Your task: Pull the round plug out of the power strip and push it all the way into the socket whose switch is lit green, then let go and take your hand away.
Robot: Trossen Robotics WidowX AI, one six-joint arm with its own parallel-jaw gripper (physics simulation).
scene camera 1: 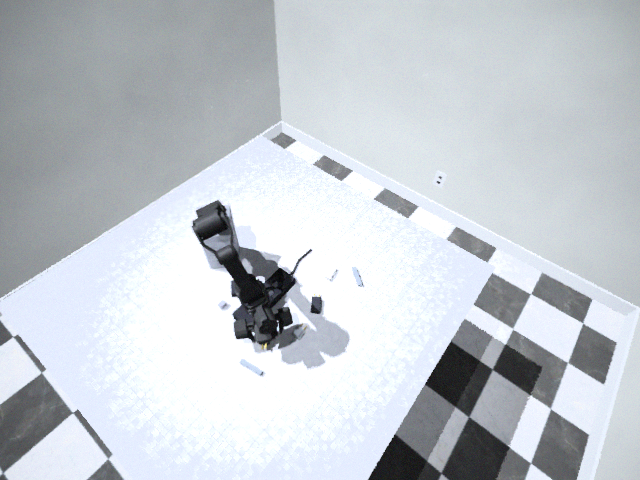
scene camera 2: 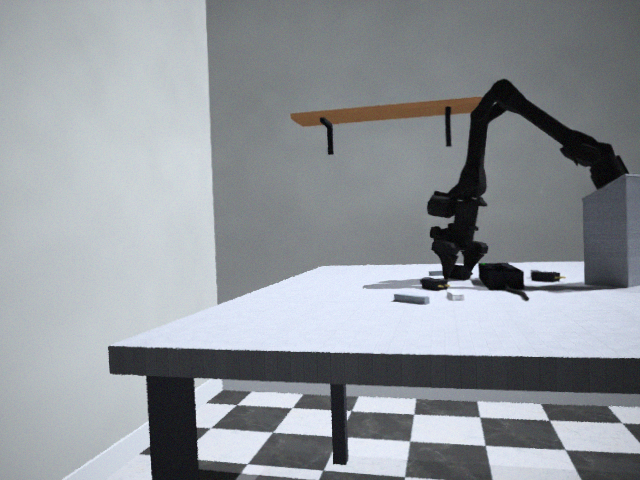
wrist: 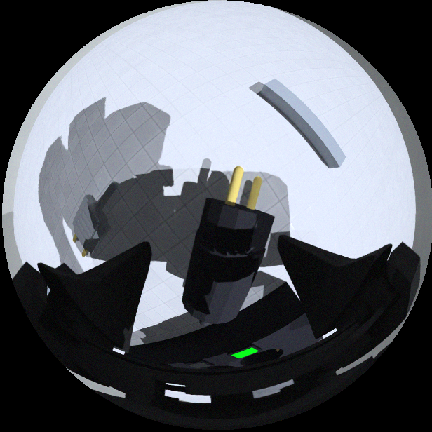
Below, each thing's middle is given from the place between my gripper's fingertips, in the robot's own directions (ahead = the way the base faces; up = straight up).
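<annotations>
Relative to the round black plug point(wrist: 229, 243), my gripper is 20 mm below and 10 mm past it. Counted from my hand: grey plug point(wrist: 90, 224), 60 mm to the left and 80 mm ahead; black power strip point(scene camera 2: 496, 276), 20 mm above, 190 mm to the left and 90 mm behind. Going by their middles, of the things named here the round black plug is the nearest to my gripper and the black power strip the farthest from it.
</annotations>
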